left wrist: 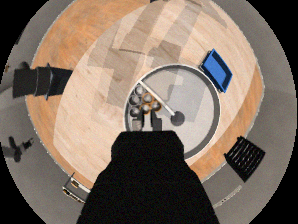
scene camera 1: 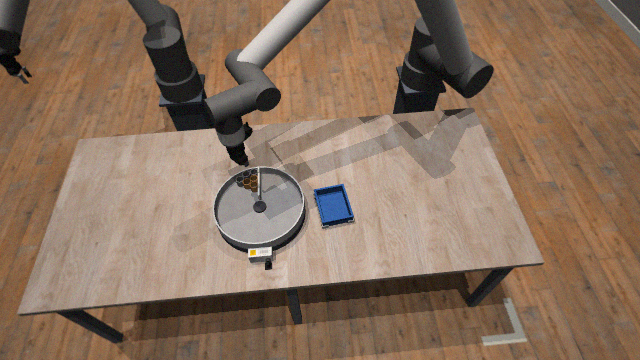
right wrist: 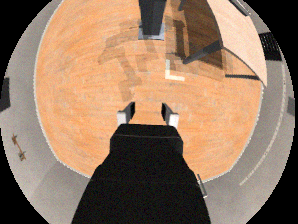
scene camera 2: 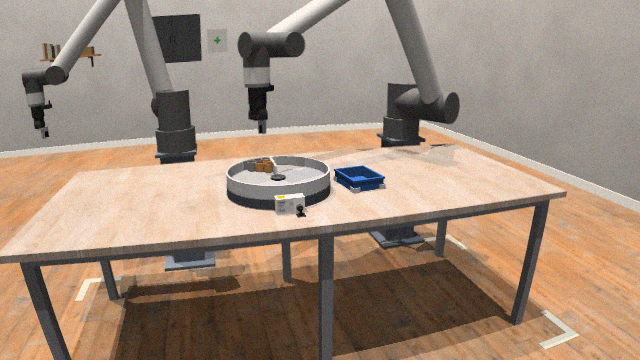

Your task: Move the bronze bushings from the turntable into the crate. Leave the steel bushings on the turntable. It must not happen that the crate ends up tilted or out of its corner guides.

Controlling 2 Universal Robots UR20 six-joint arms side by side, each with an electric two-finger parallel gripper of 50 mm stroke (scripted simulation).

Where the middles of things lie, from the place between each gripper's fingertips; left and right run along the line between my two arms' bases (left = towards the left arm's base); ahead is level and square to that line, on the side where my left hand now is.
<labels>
Right now the turntable (scene camera 1: 240,214) is 13 cm ahead of my left hand, 5 cm to the left of it and 18 cm below it. From my left hand the other things lie so: blue crate (scene camera 1: 334,207) 12 cm ahead, 39 cm to the left, 21 cm below.
</labels>
